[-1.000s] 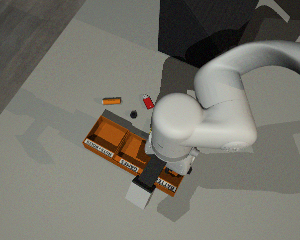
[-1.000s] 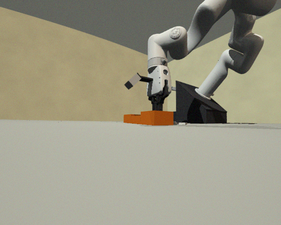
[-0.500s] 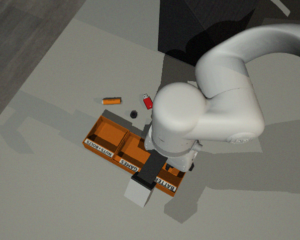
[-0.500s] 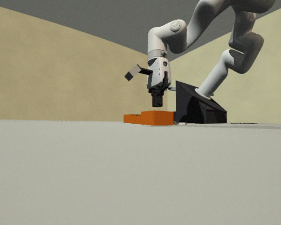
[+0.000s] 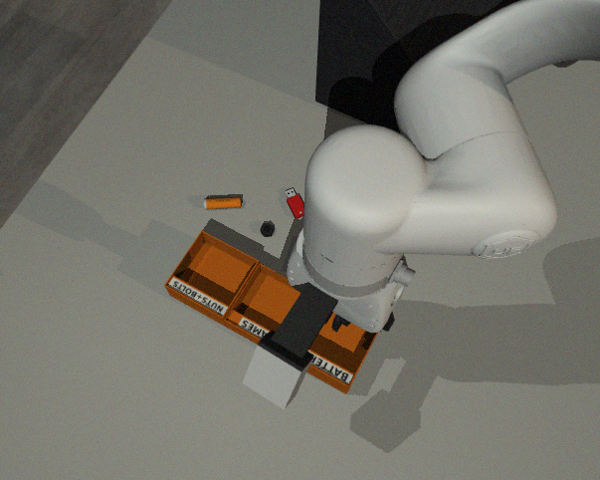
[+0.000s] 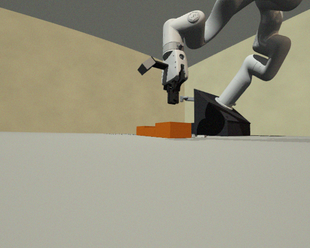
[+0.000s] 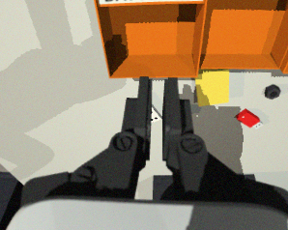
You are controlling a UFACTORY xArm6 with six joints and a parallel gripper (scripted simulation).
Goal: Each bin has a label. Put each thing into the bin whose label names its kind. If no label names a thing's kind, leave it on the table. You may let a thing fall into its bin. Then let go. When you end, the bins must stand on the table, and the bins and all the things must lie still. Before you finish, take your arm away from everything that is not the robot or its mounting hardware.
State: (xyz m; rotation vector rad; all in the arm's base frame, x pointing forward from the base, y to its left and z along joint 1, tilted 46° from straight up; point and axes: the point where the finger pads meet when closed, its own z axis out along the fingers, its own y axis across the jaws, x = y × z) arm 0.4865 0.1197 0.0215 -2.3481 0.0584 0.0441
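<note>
My hand is 13 cm past the silver nut, 13 cm above it and 3 cm to the left of it. Round my hand: black hex nut 14 cm to the right, 13 cm below, 9 cm behind; white domino 13 cm below, 12 cm behind, 2 cm to the left; yellow block 13 cm below, 8 cm behind, 6 cm to the right.
</note>
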